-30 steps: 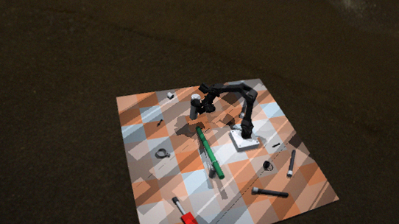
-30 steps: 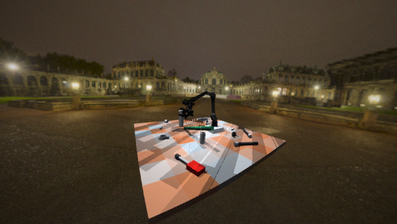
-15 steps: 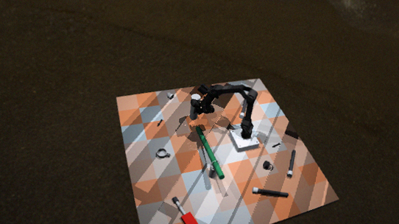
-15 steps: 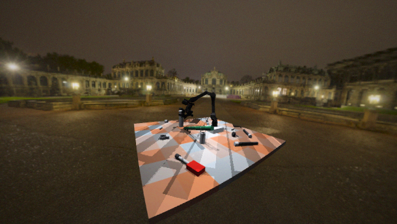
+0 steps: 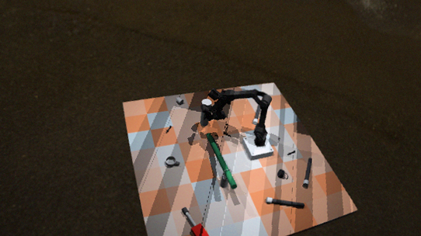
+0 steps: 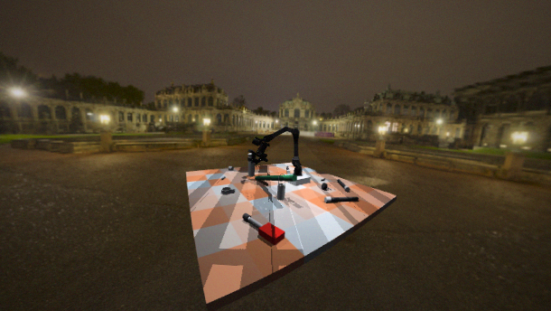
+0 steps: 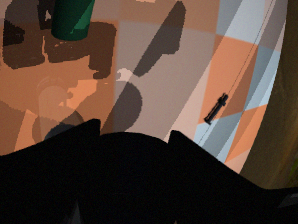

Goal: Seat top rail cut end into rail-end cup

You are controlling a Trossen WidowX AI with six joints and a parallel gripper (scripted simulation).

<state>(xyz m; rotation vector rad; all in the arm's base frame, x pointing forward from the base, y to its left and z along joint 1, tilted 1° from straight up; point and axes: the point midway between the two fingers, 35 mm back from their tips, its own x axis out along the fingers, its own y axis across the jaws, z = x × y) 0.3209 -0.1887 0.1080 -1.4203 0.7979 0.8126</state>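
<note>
Now: gripper tip 3 cm to the left of the black rail-end cup, 3 cm below it and 2 cm past it. Round my gripper tip: grey line post 44 cm to the left, 3 cm behind, 2 cm below; red-headed mallet 66 cm to the left, 21 cm ahead, 11 cm below; dark fitting 45 cm to the left, 44 cm behind, 11 cm below.
</note>
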